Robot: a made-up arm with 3 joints.
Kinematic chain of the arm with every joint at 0, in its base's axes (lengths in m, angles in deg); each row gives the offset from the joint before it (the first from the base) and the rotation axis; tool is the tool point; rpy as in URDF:
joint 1: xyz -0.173 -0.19 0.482 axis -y
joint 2: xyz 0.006 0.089 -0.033 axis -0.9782 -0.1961 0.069
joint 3: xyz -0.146 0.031 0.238 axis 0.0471 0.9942 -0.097
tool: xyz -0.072 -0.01 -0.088 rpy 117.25 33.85 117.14
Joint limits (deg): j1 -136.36..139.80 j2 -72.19..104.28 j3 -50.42..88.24
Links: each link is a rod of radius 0.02 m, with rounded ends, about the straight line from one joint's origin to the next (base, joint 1, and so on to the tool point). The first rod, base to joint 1, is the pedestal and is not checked.
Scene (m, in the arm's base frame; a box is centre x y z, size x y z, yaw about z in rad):
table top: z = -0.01
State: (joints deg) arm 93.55 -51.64 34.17
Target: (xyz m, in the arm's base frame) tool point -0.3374 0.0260 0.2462
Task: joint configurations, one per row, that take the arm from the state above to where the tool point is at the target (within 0.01 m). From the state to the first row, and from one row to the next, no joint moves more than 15 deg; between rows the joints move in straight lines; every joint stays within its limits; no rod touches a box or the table.
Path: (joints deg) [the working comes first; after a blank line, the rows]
Joints at the target: 71.47 39.39 34.59
Straight joint move there: clear.

1: 90.40 -38.64 34.23
2: 87.24 -25.63 34.29
3: 84.09 -12.63 34.35
4: 80.93 0.38 34.41
5: 77.78 13.38 34.47
6: 74.62 26.39 34.53
7: 71.47 39.39 34.59

